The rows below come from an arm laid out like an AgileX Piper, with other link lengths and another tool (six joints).
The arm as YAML. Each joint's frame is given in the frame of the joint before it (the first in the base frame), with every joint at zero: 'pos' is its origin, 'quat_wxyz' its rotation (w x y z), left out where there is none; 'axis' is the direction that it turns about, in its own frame. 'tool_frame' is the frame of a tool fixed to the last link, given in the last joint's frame.
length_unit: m
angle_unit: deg
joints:
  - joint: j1
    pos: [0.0, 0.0, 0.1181]
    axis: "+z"
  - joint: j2
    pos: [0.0, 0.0, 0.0]
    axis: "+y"
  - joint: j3
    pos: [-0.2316, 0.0, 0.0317]
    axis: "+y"
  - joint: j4
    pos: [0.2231, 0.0, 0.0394]
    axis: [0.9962, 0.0, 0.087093]
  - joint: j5
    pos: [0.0, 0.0, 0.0]
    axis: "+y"
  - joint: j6
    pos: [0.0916, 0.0, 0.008]
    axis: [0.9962, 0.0, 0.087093]
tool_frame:
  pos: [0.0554, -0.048, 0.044]
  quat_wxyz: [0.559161, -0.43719, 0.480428, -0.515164]
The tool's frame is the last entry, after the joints.
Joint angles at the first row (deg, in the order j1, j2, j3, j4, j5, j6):
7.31 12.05 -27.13 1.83 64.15 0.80
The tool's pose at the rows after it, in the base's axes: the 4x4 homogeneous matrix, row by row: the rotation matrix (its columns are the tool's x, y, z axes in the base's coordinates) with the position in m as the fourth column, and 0 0 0 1 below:
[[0.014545 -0.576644 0.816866 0.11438], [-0.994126 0.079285 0.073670 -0.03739], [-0.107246 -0.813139 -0.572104 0.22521], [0 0 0 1]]
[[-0.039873 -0.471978 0.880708 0.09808], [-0.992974 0.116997 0.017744 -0.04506], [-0.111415 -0.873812 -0.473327 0.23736], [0 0 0 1]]
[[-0.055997 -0.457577 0.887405 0.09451], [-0.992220 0.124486 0.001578 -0.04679], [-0.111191 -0.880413 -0.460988 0.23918], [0 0 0 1]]
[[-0.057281 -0.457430 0.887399 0.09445], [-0.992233 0.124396 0.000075 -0.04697], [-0.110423 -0.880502 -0.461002 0.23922], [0 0 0 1]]
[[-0.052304 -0.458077 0.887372 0.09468], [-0.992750 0.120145 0.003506 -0.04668], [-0.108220 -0.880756 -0.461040 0.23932], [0 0 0 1]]
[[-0.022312 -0.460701 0.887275 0.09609], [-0.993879 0.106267 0.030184 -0.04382], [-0.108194 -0.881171 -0.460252 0.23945], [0 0 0 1]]
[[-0.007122 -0.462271 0.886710 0.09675], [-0.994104 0.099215 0.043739 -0.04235], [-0.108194 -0.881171 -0.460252 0.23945], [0 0 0 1]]
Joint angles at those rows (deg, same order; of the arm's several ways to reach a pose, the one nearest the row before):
3.72 6.87 -27.13 1.82 64.15 0.80
-0.13 0.10 -27.13 1.76 64.27 0.80
-1.14 -0.90 -27.33 1.72 64.67 0.80
-1.19 -0.90 -27.33 1.68 64.67 0.79
-0.82 -0.90 -27.33 1.52 64.67 0.79
0.92 -0.90 -27.33 1.51 64.62 0.80
1.80 -0.90 -27.33 1.51 64.62 0.80

